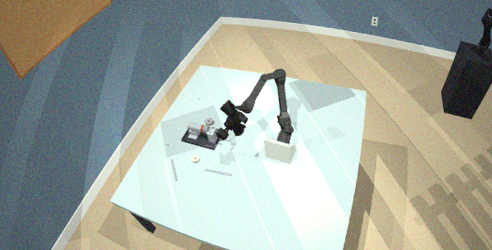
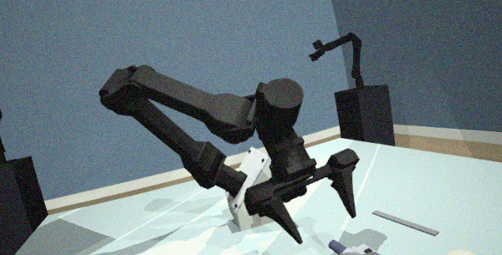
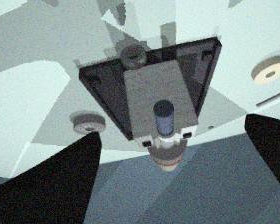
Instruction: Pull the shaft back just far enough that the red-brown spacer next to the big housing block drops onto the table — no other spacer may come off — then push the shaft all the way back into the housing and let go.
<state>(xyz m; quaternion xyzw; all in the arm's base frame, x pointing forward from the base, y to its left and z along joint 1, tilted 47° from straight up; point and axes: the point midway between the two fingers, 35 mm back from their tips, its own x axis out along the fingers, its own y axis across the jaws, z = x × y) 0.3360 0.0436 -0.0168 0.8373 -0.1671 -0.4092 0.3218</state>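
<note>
Right now my gripper tip is 10 cm short of the shaft and 2 cm above it. From my gripper tip the other things lie so: fixture (15 cm ahead, 5 cm below); then red-brown spacer (12 cm ahead, 2 cm below); then grey washer (16 cm ahead, 11 cm to the right, 9 cm below).
</note>
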